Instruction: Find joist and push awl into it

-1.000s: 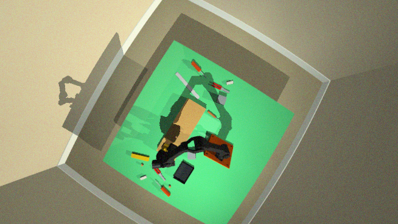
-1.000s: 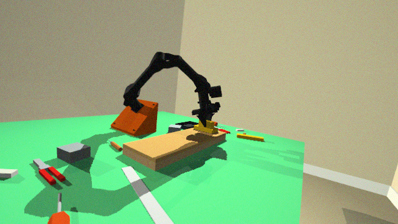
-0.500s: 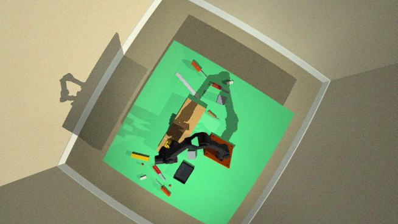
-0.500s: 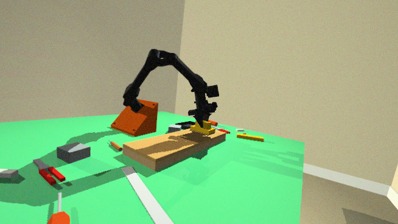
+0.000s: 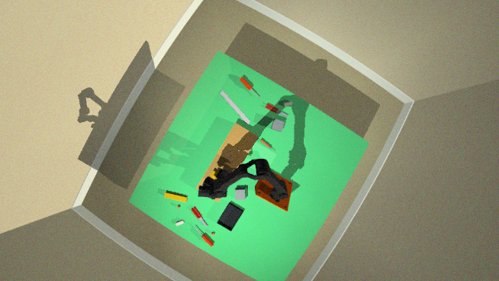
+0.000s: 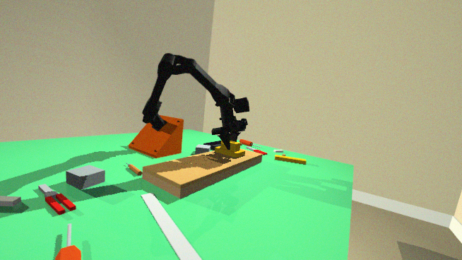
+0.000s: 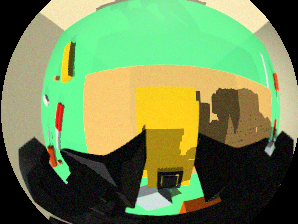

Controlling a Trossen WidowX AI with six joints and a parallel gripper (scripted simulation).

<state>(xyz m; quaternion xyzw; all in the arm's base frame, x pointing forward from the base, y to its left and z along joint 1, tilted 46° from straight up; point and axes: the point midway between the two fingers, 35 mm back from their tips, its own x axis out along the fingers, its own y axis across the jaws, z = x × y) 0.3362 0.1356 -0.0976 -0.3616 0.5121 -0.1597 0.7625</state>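
Now: the dark tray 230 mm behind my gripper tip, 170 mm to the left of it and 50 mm below it. From my gripper tip the other things lie so: yellow stud finder (20 mm behind, 20 mm above); then yellow level (310 mm to the left, 150 mm ahead, 60 mm below); then awl (380 mm to the right, 140 mm behind, 60 mm below).
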